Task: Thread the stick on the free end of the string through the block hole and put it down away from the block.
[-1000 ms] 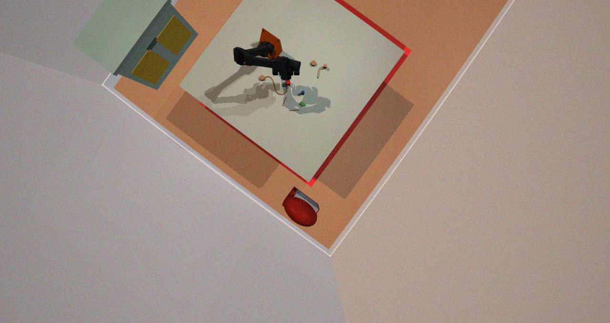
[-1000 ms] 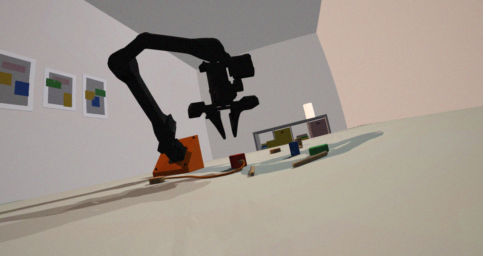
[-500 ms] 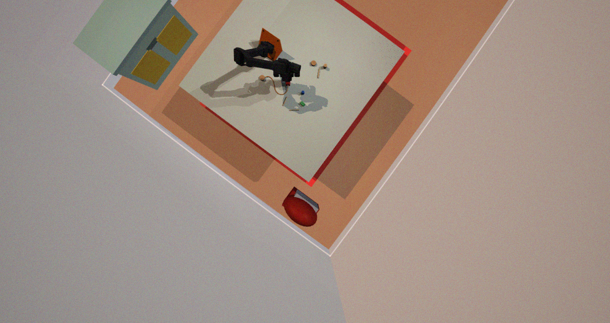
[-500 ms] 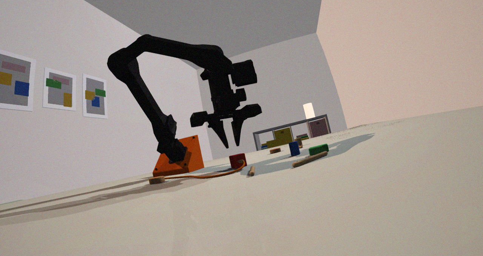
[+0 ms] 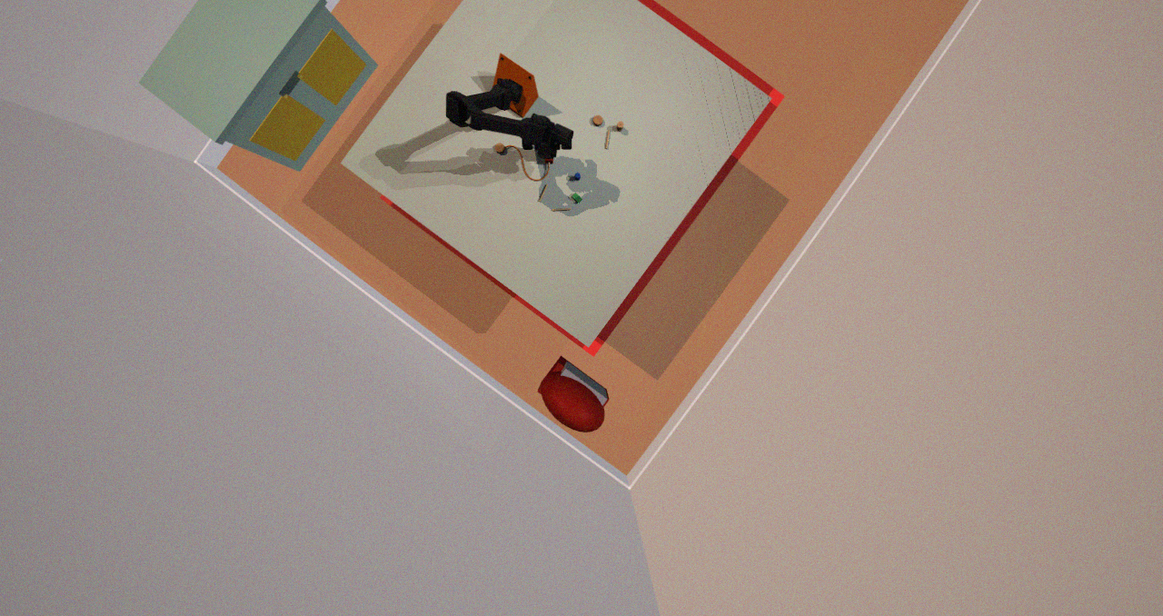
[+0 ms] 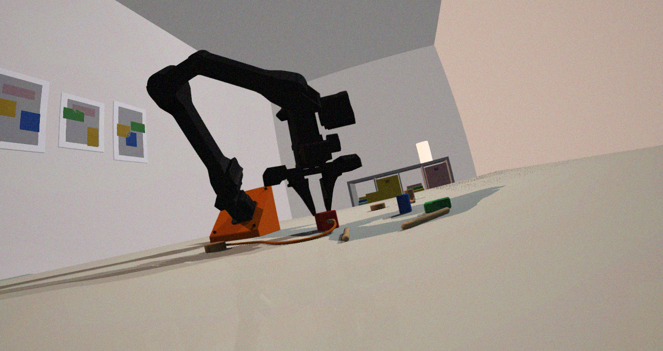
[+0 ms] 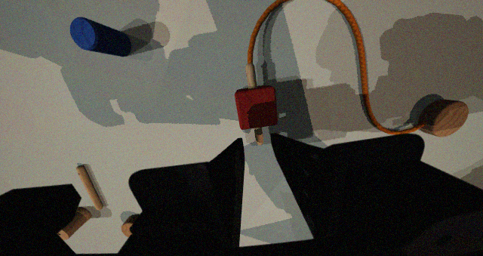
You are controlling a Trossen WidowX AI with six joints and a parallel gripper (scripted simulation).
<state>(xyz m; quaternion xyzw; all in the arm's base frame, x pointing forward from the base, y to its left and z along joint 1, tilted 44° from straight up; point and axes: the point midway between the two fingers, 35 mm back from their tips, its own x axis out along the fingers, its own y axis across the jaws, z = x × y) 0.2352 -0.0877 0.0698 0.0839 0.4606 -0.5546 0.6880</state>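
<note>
My gripper tip is now 1 cm short of the red block, 3 cm to the left of it and 1 cm above it. Also, from my gripper tip: green block (20 cm ahead, 10 cm to the right, 2 cm below); round wooden button (18 cm behind, 10 cm to the right, 2 cm below); blue cylinder (15 cm ahead, 3 cm to the right, 1 cm below).
</note>
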